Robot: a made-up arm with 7 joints.
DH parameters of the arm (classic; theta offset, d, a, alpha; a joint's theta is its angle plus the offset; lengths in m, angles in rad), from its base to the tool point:
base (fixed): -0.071 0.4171 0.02 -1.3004
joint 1: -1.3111 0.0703 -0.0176 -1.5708
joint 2: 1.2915 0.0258 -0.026 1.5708
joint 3: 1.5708 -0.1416 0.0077 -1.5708
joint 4: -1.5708 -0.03 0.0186 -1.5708
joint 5: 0 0.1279 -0.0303 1.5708
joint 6: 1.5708 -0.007 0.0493 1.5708
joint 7: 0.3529 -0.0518 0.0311 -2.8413
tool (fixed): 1.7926 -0.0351 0 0
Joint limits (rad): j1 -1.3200..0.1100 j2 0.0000..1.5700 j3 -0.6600..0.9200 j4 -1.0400..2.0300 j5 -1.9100..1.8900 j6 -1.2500..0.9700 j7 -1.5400..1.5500
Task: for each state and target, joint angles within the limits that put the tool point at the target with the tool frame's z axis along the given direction. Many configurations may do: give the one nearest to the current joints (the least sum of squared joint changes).
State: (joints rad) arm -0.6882 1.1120 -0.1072 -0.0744 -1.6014 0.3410 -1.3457
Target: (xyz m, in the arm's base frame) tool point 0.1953 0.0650 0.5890 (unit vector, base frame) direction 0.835 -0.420 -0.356
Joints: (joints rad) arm -1.1164 1.3324 0.3831 -0.1342 -1.7059 0.2562 -1.3769
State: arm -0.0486 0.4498 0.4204 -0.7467 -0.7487 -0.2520 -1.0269
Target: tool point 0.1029 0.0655 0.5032 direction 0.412 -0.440 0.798
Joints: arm -0.7158 0.0800 0.3511 -0.9851 -1.5018 -0.7280 -1.2329
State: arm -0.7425 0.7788 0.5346 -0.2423 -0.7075 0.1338 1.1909
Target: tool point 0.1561 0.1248 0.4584 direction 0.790 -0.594 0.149
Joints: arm -0.3053 0.3641 0.7398 -1.0400 -1.3642 -0.7159 1.4275
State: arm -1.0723 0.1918 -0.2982 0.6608 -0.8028 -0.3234 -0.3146
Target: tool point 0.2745 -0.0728 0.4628 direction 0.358 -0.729 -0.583
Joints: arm -1.0595 0.1132 -0.2705 0.1229 -1.1328 -0.3283 -0.2989
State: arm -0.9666 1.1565 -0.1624 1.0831 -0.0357 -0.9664 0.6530
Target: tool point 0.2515 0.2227 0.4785 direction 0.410 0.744 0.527
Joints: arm -0.4383 1.5700 0.1511 0.5008 0.5331 -1.1973 0.8302
